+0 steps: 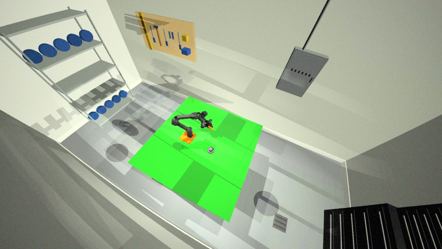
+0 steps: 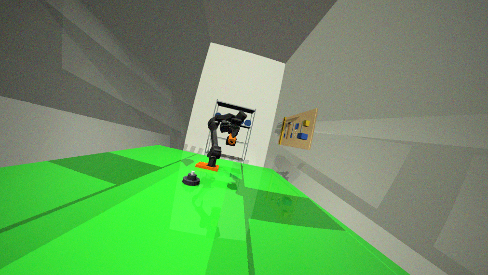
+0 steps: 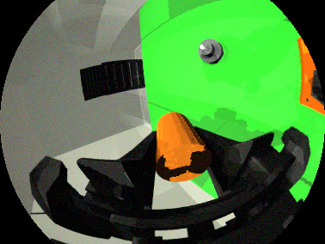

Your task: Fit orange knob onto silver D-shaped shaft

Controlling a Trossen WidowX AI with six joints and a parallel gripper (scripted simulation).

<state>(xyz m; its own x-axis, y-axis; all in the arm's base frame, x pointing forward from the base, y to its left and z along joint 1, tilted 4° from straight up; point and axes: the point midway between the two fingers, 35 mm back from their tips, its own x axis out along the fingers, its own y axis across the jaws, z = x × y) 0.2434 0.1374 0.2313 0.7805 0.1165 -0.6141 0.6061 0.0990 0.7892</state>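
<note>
The orange knob is 30 mm behind my gripper tip and 20 mm above it. The rest, counted from my gripper tip: dark round pedestal 90 mm ahead, 150 mm to the right, 220 mm below.
</note>
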